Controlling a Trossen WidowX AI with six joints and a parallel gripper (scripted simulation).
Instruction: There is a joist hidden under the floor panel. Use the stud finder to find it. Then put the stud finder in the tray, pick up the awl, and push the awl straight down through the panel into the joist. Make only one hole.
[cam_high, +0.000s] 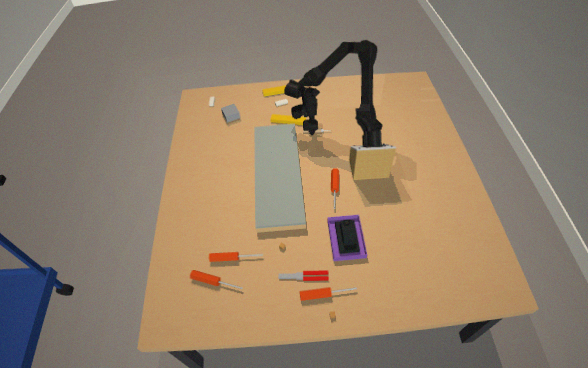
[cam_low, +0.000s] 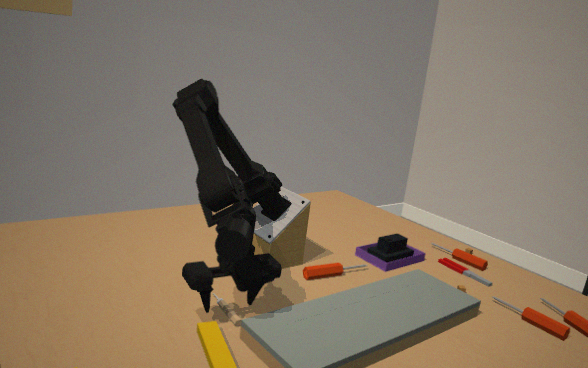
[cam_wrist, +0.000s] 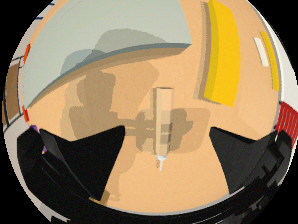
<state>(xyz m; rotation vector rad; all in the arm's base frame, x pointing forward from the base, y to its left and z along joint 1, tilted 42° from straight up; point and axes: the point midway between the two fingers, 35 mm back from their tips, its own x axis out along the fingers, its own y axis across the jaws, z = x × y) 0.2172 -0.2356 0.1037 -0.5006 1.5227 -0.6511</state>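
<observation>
Now: gripper tip 30 mm past the awl, 10 mm to the right of it and 10 mm above it. Round my gripper tip: purple tray 80 mm behind, 560 mm to the left, 10 mm below; then stud finder 80 mm behind, 550 mm to the left, 30 mm above; then grey cube 370 mm ahead, 140 mm to the right.
</observation>
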